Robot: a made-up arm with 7 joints. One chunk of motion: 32 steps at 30 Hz.
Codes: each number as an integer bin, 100 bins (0 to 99) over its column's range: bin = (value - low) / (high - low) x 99, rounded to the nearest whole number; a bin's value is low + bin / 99 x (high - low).
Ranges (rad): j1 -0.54..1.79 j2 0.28..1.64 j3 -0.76..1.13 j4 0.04..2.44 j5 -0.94..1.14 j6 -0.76..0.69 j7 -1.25..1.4
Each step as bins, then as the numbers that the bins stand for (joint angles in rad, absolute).
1 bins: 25 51 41 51 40 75 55
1 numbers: 0.0484 0.9806 0.0227 1.2764 -0.0996 0.3385 0.2222
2 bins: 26 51 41 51 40 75 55
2 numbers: 0.0719 0.9806 0.0227 1.2764 -0.0996 0.3385 0.2222
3 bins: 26 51 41 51 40 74 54
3 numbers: 0.0719 0.9806 0.0227 1.2764 -0.0996 0.3238 0.1955
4 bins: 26 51 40 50 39 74 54
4 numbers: 0.0719 0.9806 0.0036 1.2521 -0.1206 0.3238 0.1955
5 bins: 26 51 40 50 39 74 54
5 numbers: 0.0719 0.9806 0.0036 1.2521 -0.1206 0.3238 0.1955
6 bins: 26 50 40 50 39 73 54
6 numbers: 0.0719 0.9669 0.0036 1.2521 -0.1206 0.3092 0.1955
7 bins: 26 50 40 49 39 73 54
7 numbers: 0.0719 0.9669 0.0036 1.2279 -0.1206 0.3092 0.1955
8 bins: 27 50 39 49 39 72 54
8 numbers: 0.0955 0.9669 -0.0155 1.2279 -0.1206 0.2945 0.1955
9 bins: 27 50 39 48 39 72 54
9 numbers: 0.0955 0.9669 -0.0155 1.2036 -0.1206 0.2945 0.1955
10 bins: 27 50 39 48 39 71 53
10 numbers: 0.0955 0.9669 -0.0155 1.2036 -0.1206 0.2799 0.1687
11 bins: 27 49 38 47 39 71 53
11 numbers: 0.0955 0.9531 -0.0345 1.1794 -0.1206 0.2799 0.1687
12 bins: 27 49 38 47 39 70 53
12 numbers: 0.0955 0.9531 -0.0345 1.1794 -0.1206 0.2653 0.1687
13 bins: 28 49 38 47 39 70 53
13 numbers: 0.1190 0.9531 -0.0345 1.1794 -0.1206 0.2653 0.1687
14 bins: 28 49 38 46 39 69 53
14 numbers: 0.1190 0.9531 -0.0345 1.1552 -0.1206 0.2506 0.1687
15 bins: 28 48 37 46 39 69 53
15 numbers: 0.1190 0.9394 -0.0536 1.1552 -0.1206 0.2506 0.1687
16 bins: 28 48 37 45 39 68 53
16 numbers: 0.1190 0.9394 -0.0536 1.1309 -0.1206 0.2360 0.1687
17 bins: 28 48 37 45 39 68 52
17 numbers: 0.1190 0.9394 -0.0536 1.1309 -0.1206 0.2360 0.1419
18 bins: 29 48 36 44 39 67 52
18 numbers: 0.1425 0.9394 -0.0727 1.1067 -0.1206 0.2213 0.1419
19 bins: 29 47 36 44 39 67 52
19 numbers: 0.1425 0.9257 -0.0727 1.1067 -0.1206 0.2213 0.1419
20 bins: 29 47 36 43 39 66 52
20 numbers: 0.1425 0.9257 -0.0727 1.0824 -0.1206 0.2067 0.1419
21 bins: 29 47 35 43 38 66 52
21 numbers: 0.1425 0.9257 -0.0918 1.0824 -0.1416 0.2067 0.1419
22 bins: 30 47 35 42 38 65 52
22 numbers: 0.1661 0.9257 -0.0918 1.0582 -0.1416 0.1920 0.1419
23 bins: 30 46 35 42 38 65 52
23 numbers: 0.1661 0.9119 -0.0918 1.0582 -0.1416 0.1920 0.1419
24 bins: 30 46 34 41 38 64 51
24 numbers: 0.1661 0.9119 -0.1109 1.0339 -0.1416 0.1774 0.1152
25 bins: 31 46 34 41 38 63 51
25 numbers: 0.1896 0.9119 -0.1109 1.0339 -0.1416 0.1627 0.1152
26 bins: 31 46 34 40 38 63 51
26 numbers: 0.1896 0.9119 -0.1109 1.0097 -0.1416 0.1627 0.1152
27 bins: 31 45 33 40 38 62 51
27 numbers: 0.1896 0.8982 -0.1300 1.0097 -0.1416 0.1481 0.1152
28 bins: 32 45 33 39 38 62 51
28 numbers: 0.2131 0.8982 -0.1300 0.9855 -0.1416 0.1481 0.1152
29 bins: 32 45 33 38 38 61 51
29 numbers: 0.2131 0.8982 -0.1300 0.9612 -0.1416 0.1334 0.1152
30 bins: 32 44 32 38 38 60 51
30 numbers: 0.2131 0.8844 -0.1491 0.9612 -0.1416 0.1188 0.1152
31 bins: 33 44 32 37 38 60 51
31 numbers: 0.2367 0.8844 -0.1491 0.9370 -0.1416 0.1188 0.1152
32 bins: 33 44 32 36 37 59 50
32 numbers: 0.2367 0.8844 -0.1491 0.9127 -0.1626 0.1041 0.0884
